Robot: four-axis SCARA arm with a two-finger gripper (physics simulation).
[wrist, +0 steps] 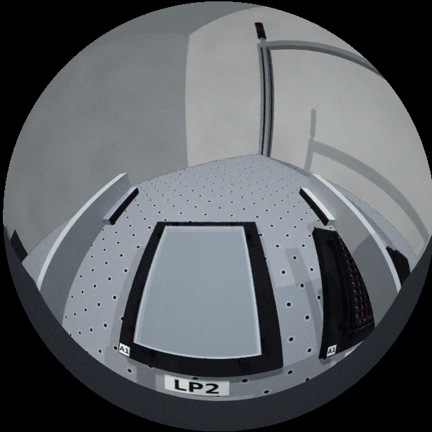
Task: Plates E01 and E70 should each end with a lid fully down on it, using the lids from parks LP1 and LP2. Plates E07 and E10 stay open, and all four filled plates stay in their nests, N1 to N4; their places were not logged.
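Note:
A pale, clear lid (200, 295) lies flat in the black frame of park LP2 (270, 320), low in the middle of the wrist view. The LP2 sign is in front of it. My gripper (218, 176) is open and empty, its two fingers wide apart to the left and right, above the lid and not touching it. At the right, a black plate (361, 285) with red in its wells stands in a black nest (331, 310), partly hidden by the right finger. No lid shows on it, and its plate code and nest sign cannot be read. LP1 cannot be made out.
A perforated table top (210, 192) runs back to grey walls. A post (266, 100) with a signal light (260, 30) stands at the back. Dark objects show past the fingers at the far left (19, 246) and far right (398, 261).

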